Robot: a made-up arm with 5 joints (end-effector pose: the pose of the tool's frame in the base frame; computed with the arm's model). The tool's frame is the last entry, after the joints. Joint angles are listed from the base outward.
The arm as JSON. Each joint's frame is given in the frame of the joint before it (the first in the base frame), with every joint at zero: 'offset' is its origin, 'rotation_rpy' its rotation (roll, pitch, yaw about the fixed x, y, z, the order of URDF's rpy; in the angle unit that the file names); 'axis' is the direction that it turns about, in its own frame. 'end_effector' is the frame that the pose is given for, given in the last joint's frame.
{
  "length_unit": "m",
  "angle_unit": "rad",
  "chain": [
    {
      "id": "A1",
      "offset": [
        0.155,
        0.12,
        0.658
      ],
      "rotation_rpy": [
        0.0,
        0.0,
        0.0
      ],
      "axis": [
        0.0,
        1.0,
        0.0
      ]
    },
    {
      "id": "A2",
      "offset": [
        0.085,
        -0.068,
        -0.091
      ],
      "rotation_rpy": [
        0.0,
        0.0,
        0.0
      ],
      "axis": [
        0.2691,
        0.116,
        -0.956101
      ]
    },
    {
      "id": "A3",
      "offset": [
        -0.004,
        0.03,
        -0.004
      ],
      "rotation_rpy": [
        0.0,
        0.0,
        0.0
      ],
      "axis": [
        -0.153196,
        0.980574,
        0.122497
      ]
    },
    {
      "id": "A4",
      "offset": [
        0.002,
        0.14,
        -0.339
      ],
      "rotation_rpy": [
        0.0,
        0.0,
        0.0
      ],
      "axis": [
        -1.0,
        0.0,
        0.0
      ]
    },
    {
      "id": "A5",
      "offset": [
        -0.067,
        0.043,
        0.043
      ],
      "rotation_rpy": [
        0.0,
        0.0,
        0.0
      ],
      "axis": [
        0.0,
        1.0,
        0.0
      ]
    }
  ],
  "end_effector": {
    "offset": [
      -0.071,
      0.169,
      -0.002
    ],
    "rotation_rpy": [
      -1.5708,
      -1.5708,
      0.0
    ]
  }
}
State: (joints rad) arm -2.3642 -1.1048 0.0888 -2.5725 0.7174
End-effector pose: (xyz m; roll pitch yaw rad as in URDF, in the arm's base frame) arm 0.2995 -0.1574 0.9975 -2.0598 -1.2800 2.2804
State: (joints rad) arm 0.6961 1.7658 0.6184 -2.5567 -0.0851
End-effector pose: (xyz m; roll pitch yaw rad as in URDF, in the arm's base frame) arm 0.1463 0.3397 0.5247 -0.7759 0.0228 2.2368
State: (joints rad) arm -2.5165 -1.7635 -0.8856 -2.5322 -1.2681
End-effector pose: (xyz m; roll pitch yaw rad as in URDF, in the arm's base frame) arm 0.2306 0.1092 0.9734 1.7466 -0.9954 -1.4340
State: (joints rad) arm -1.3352 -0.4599 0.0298 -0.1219 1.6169
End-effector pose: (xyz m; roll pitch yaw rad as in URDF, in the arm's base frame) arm 0.4599 0.3260 0.4608 -2.5660 -1.0478 1.0229
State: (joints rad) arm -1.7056 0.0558 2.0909 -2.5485 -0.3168
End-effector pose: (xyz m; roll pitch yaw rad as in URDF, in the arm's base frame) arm 0.0309 -0.0167 0.6014 -0.6096 0.4573 -2.2451
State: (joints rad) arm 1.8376 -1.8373 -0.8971 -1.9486 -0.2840
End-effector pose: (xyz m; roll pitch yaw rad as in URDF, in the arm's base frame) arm -0.1629 0.0322 0.6692 -2.9119 1.0562 2.7470
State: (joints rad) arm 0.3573 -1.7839 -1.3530 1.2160 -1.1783
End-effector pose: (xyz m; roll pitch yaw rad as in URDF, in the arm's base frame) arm -0.1388 0.4702 0.2904 1.9919 0.8154 -2.2304
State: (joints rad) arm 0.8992 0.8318 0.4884 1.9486 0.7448
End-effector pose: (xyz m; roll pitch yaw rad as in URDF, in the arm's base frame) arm -0.2600 0.5074 0.4488 -1.6298 1.2507 1.3516
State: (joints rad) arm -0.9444 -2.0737 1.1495 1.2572 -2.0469
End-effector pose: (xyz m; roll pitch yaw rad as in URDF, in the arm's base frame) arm 0.4766 -0.4835 0.8137 -1.1610 -0.7807 -3.0148
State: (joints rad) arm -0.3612 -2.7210 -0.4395 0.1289 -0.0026
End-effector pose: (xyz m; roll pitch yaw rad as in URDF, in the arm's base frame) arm 0.4364 -0.2686 0.2214 -2.5333 -0.9110 -2.5434
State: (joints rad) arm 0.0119 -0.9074 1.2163 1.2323 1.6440
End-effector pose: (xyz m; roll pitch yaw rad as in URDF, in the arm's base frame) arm -0.2575 -0.2514 0.3768 2.5240 1.1116 0.1773
